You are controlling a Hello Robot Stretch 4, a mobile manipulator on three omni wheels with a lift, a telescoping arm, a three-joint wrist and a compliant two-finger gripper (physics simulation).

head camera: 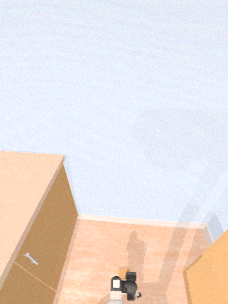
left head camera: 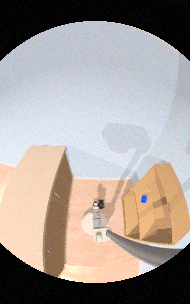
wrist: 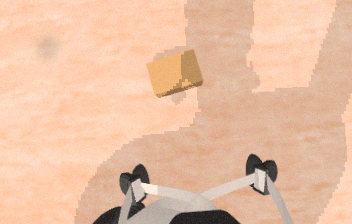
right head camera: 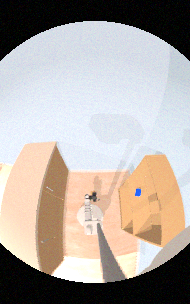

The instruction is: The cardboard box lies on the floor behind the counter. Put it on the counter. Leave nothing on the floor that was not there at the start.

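Frame: origin at the robot's base, x left, y back, z up, level; centimetres.
Seen in the pictures: gripper, fingertip midpoint: (left head camera: pixel 98 206) (wrist: pixel 196 172).
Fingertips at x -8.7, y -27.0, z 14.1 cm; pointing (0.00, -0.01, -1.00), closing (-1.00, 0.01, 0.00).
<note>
Pixels of each thing's top centre, then the offset from my fingertips to it. Level surfaces: height alone.
- cardboard box at its top centre: (wrist: pixel 174 71) (head camera: pixel 124 273) dx +2.0, dy -15.2, dz -11.9 cm
- counter at its surface level: dz +74.1 cm
- blue object at its top centre: (right head camera: pixel 138 191) (left head camera: pixel 144 198) dx -55.2, dy +5.1, dz +42.4 cm
The cardboard box (head camera: pixel 124 271) (wrist: pixel 167 75) is small and tan. It lies on the floor, ahead of the fingers in the wrist view; in the head camera view it is partly hidden behind the gripper. My gripper (head camera: pixel 131 286) (left head camera: pixel 100 204) (right head camera: pixel 94 196) (wrist: pixel 196 172) is open, with its two dark-padded fingertips well apart and nothing between them. The box is apart from both fingers. The counter (head camera: pixel 22 187) (left head camera: pixel 35 190) (right head camera: pixel 22 187), with a pale flat top and brown door fronts, stands on the left.
A wooden shelf unit (head camera: pixel 212 275) (left head camera: pixel 131 215) (right head camera: pixel 126 207) stands on the right, with a blue object (left head camera: pixel 144 199) (right head camera: pixel 138 192) in it. A pale wall with a white baseboard (head camera: pixel 145 221) closes off the far end. Shadows of the robot fall across floor and wall.
</note>
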